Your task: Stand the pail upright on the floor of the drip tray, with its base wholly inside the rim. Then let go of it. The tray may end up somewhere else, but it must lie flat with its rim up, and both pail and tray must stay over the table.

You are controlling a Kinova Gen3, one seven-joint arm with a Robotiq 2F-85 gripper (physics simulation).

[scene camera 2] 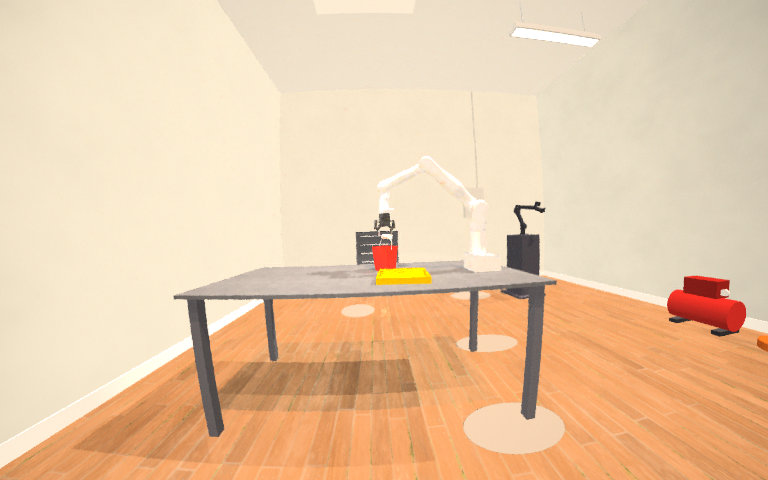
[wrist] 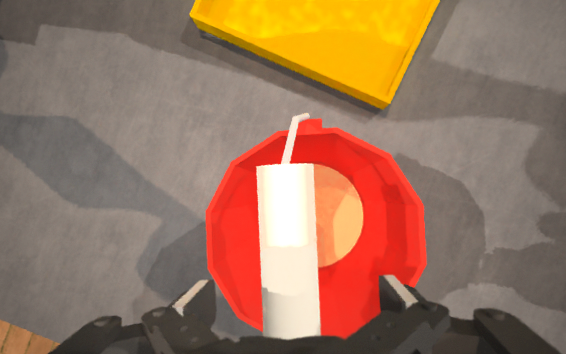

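Note:
The red pail stands upright on the table, beside and behind the tray in the scene view. Its handle is raised, with a thick white grip across the pail's mouth and a thin bent wire at its end. The yellow drip tray lies flat with its rim up, a short gap from the pail. My gripper is open and points down over the pail. Its fingers stand on either side of the white grip, apart from it. Their exact height against the grip is hard to tell.
The grey table carries pail, tray and the arm's white base at the back right. The tray lies near the table's front edge in the scene view. A dark drawer cabinet stands behind the table.

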